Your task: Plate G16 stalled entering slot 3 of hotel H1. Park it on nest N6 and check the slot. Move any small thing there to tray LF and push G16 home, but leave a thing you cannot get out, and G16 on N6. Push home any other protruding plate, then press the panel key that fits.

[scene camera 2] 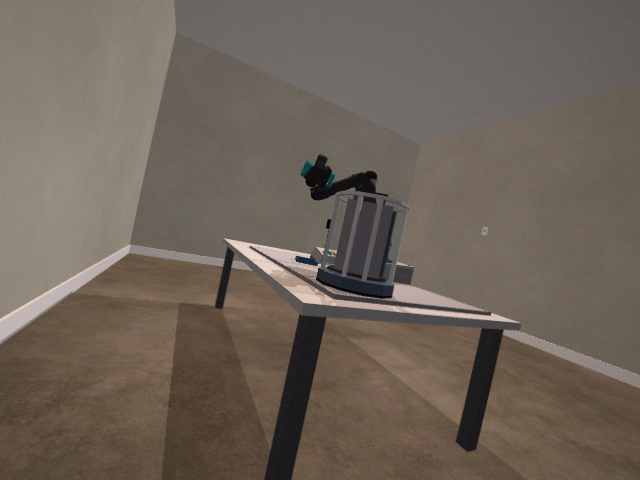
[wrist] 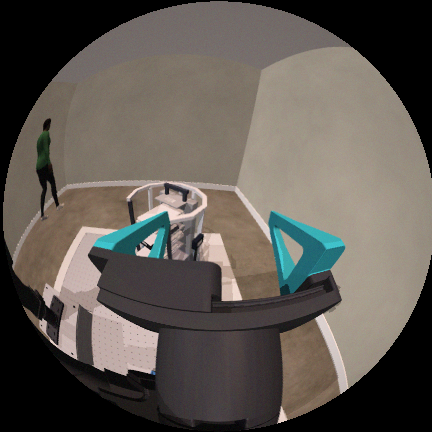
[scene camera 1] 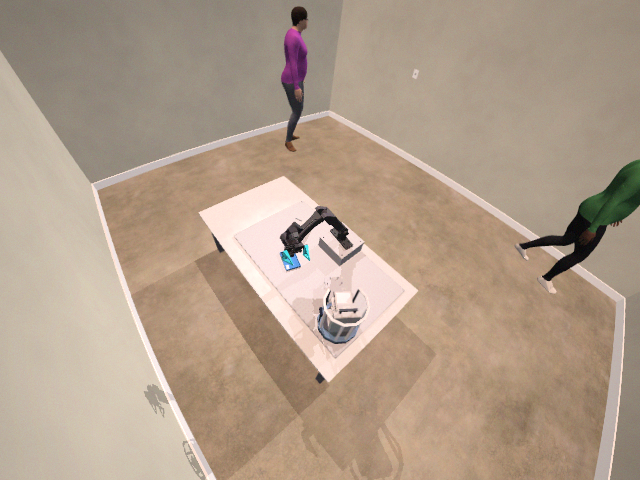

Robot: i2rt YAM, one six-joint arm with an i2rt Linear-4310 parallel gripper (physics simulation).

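Where they show: gripper, fingertip midpoint: (scene camera 2: 322, 170) (wrist: 218, 216) (scene camera 1: 301, 262); arm's base, origin of the base link: (scene camera 1: 341, 238).
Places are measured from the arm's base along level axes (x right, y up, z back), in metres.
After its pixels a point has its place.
A round cage-like hotel (scene camera 1: 338, 335) {x -0.553, y 0.042, z -0.454 m} (scene camera 2: 356, 283) {x -0.582, y -0.062, z -0.422 m} (wrist: 204, 201) {x -0.460, y 0.199, z -0.483 m} with white posts and a blue base stands near one table end. In the wrist view pale plates show inside it, partly hidden by my left finger; slot numbers and labels are unreadable. A blue tray (scene camera 1: 290, 265) {x 0.034, y -0.090, z -0.404 m} (scene camera 2: 306, 260) {x 0.001, y -0.076, z -0.405 m} lies on the mat; its label is unreadable. My gripper (scene camera 1: 298, 256) {x -0.206, y 0.314, z -0.480 m} (scene camera 2: 318, 174) {x -0.206, y 0.314, z -0.480 m} (wrist: 218, 216) {x -0.206, y 0.314, z -0.480 m} is open and empty, raised above the table near the blue tray. Small coloured keys (scene camera 2: 331, 253) {x 0.185, y -0.028, z -0.211 m} show behind the hotel in scene camera 2. G16, N6 and any small thing in slot 3 cannot be told apart.
The arm's grey base box (scene camera 1: 341, 253) {x -0.106, y -0.007, z -0.079 m} stands beside the mat (scene camera 1: 379, 281) {x -0.394, y -0.092, z 0.057 m} on the white table (scene camera 1: 258, 200) {x 0.768, y -0.106, z -0.305 m}. A person in purple (scene camera 1: 295, 56) stands beyond the table, and another in green (scene camera 1: 610, 204) (wrist: 44, 150) is off to one side.
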